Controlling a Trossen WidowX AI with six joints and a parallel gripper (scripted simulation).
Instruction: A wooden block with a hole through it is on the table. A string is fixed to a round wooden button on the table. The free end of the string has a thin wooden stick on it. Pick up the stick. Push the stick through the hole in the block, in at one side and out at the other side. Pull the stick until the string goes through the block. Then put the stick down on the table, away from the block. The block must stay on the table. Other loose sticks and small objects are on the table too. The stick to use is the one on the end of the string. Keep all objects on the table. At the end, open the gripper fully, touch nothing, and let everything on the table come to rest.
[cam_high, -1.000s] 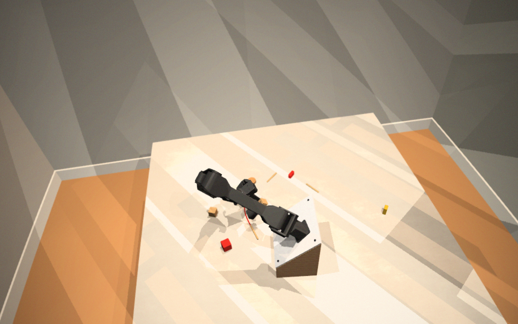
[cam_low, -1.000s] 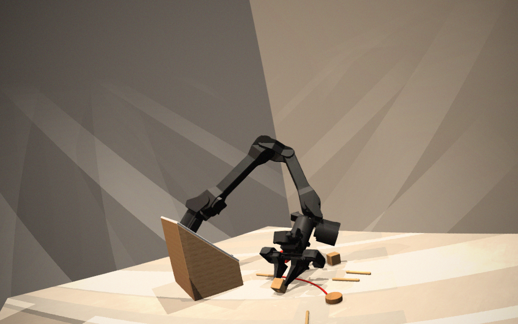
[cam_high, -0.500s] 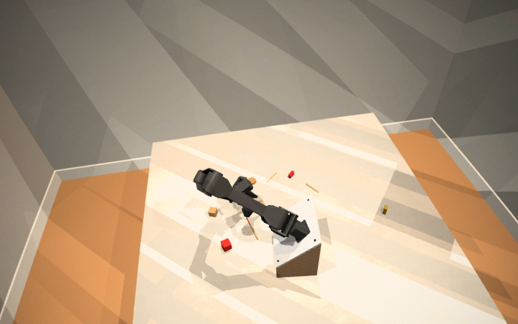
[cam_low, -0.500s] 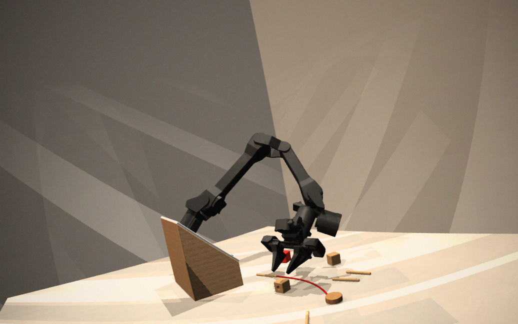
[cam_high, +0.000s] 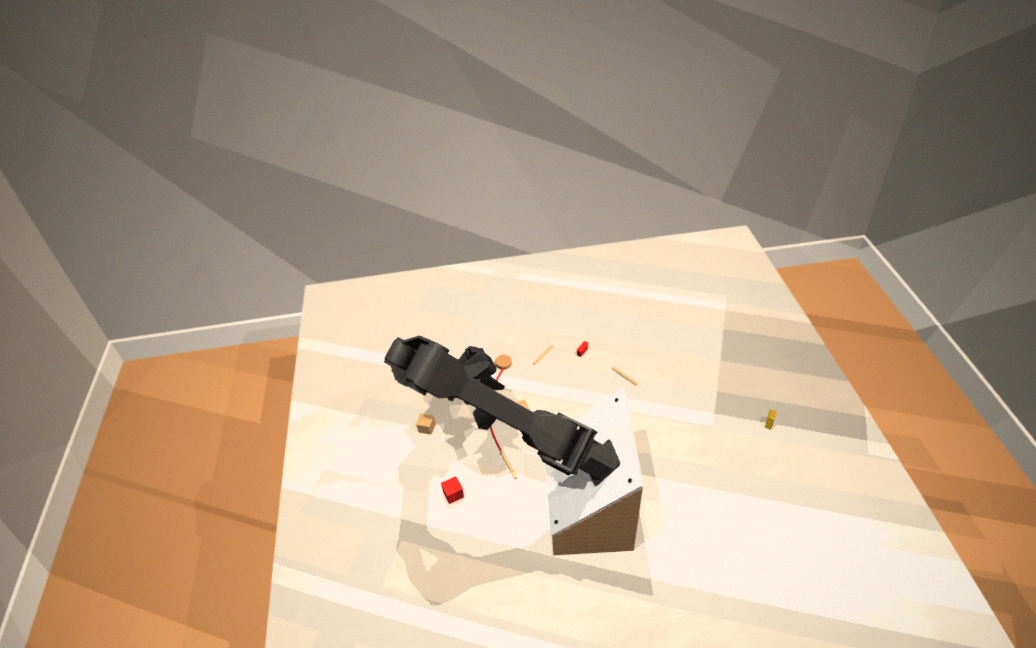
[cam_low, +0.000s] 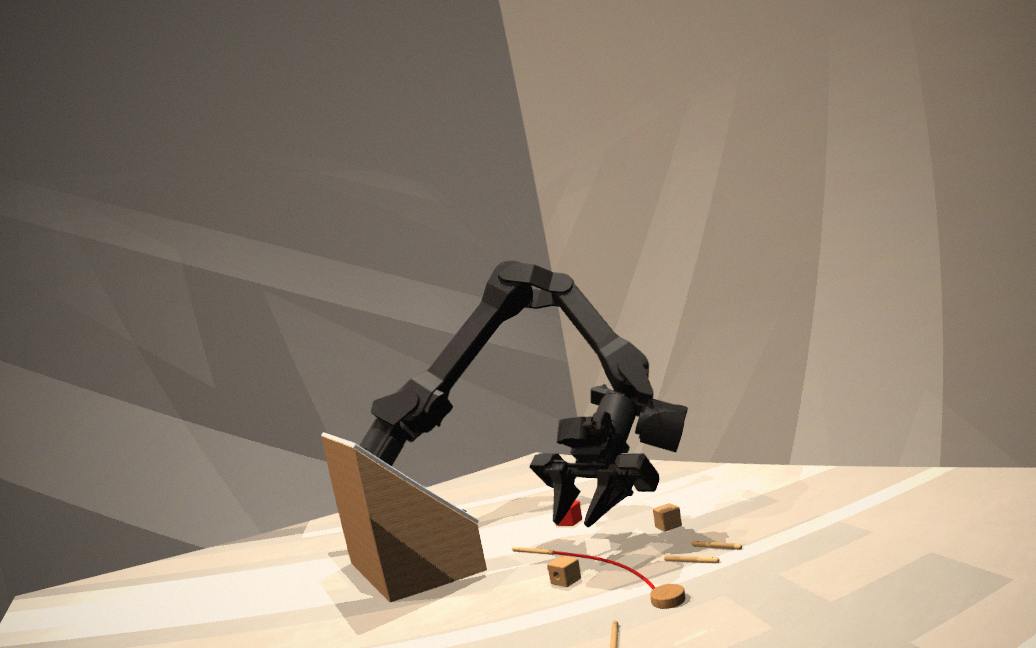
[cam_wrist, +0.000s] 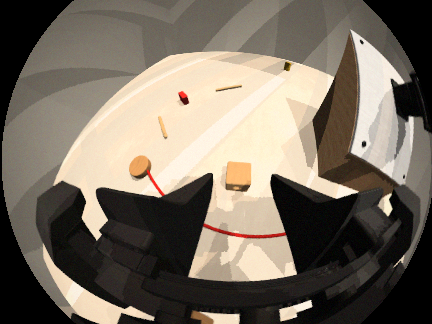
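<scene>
Right now my gripper tip is 110 mm past the thin wooden stick, 30 mm to the right of it and 70 mm above it. The rest, counted from my gripper tip: plain wooden cube (10 mm ahead, 190 mm to the left, 60 mm below); then red cube (170 mm behind, 150 mm to the left, 60 mm below); then round wooden button (160 mm ahead, 20 mm to the right, 70 mm below).
</scene>
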